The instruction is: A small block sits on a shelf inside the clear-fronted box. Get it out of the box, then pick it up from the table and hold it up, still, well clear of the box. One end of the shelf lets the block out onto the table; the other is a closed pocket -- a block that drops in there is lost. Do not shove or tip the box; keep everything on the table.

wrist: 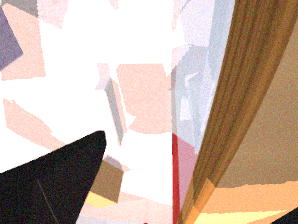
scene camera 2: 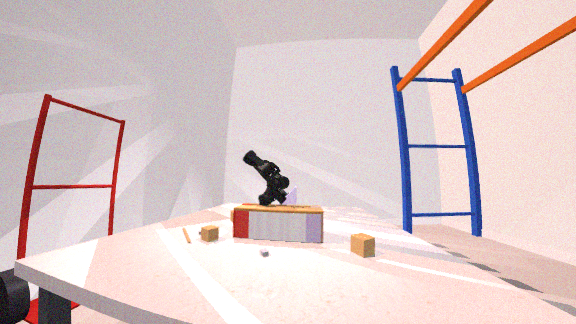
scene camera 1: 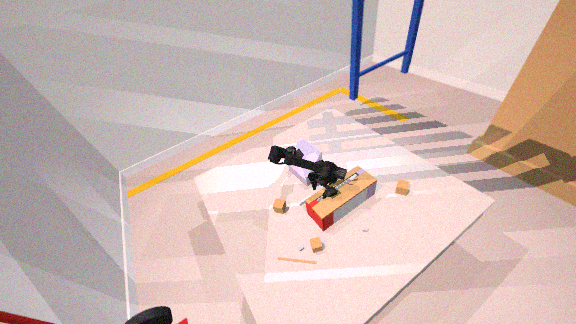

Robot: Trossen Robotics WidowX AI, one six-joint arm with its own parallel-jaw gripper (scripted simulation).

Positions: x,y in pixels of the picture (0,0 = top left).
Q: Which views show the long box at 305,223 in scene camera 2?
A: The wrist view, scene camera 2 and scene camera 1: all of them.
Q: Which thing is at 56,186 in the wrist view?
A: The gripper.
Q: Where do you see a long box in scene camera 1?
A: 358,185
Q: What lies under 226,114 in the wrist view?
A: A long box.
